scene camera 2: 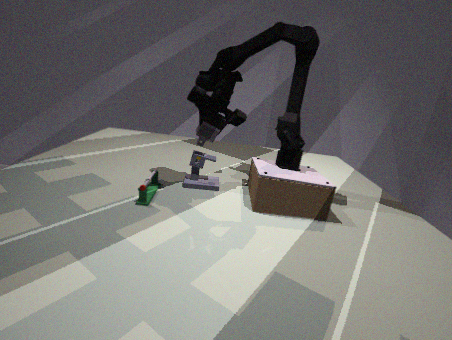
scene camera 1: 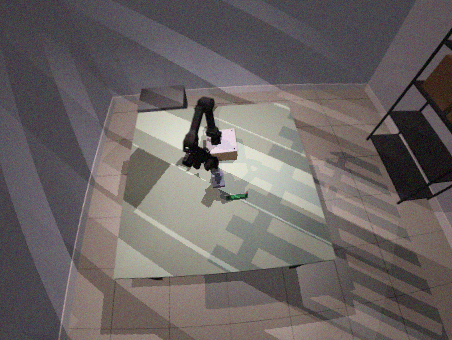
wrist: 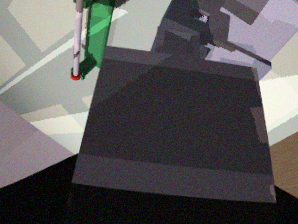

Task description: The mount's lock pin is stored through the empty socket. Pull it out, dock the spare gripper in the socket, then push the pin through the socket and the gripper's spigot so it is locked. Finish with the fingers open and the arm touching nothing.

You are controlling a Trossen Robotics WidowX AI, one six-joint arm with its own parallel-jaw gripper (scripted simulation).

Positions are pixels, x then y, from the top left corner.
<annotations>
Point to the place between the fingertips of the gripper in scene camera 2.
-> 209, 129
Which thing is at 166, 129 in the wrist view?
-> A spare gripper.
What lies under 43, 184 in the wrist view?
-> The gripper.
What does the gripper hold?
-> A spare gripper.
</annotations>
